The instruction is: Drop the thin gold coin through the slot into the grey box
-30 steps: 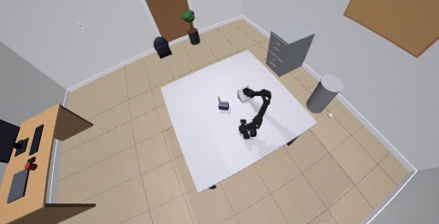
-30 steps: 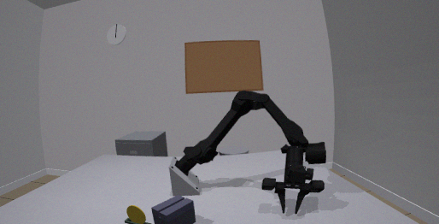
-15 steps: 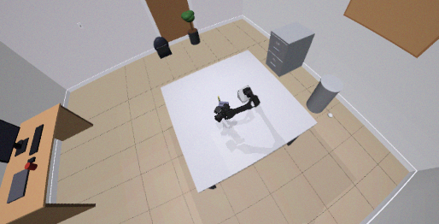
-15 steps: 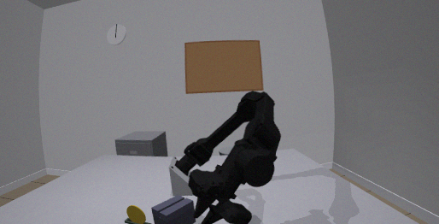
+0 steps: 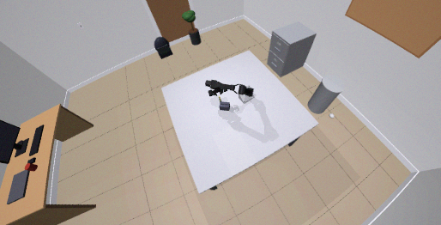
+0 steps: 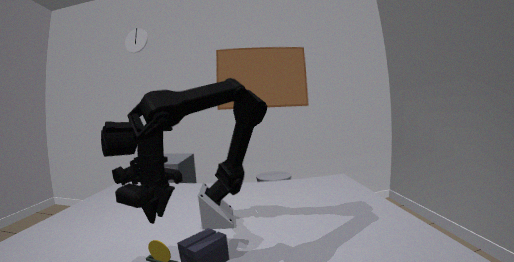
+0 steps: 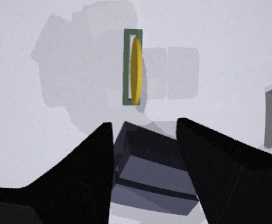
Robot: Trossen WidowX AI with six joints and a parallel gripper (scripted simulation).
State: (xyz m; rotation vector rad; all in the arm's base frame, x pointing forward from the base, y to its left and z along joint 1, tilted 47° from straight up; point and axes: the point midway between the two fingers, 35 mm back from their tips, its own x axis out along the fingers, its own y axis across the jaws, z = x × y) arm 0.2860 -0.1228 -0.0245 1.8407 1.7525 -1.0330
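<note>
Now: gripper tip 10 mm past the gold coin, 10 mm to the left of it and 90 mm above it.
</note>
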